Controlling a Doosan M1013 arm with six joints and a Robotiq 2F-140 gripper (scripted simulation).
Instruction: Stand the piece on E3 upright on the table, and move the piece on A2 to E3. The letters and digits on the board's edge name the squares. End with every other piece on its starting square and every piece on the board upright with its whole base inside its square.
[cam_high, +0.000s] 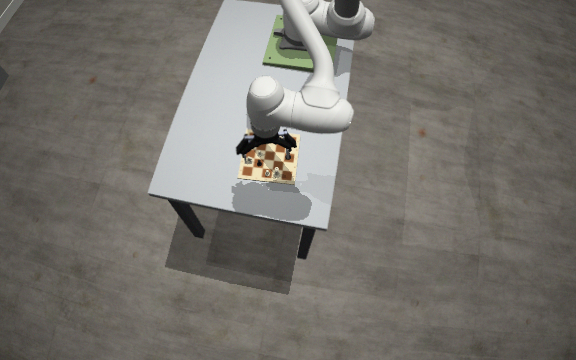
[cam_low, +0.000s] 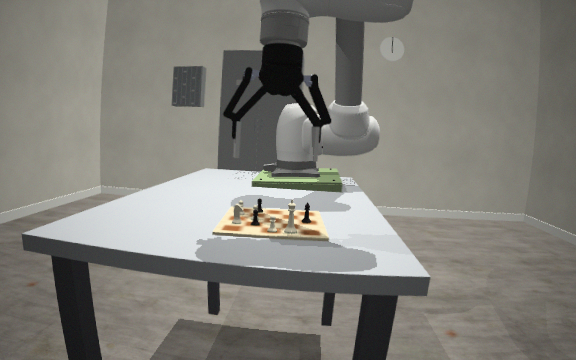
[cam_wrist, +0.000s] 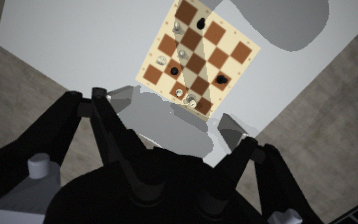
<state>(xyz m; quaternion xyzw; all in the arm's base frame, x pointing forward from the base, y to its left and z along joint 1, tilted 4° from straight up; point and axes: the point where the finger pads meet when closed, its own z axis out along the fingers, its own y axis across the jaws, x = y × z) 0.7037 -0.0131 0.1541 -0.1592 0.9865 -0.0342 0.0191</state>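
The chessboard lies 8 cm behind my hand, 1 cm to the right of it and 15 cm below it.
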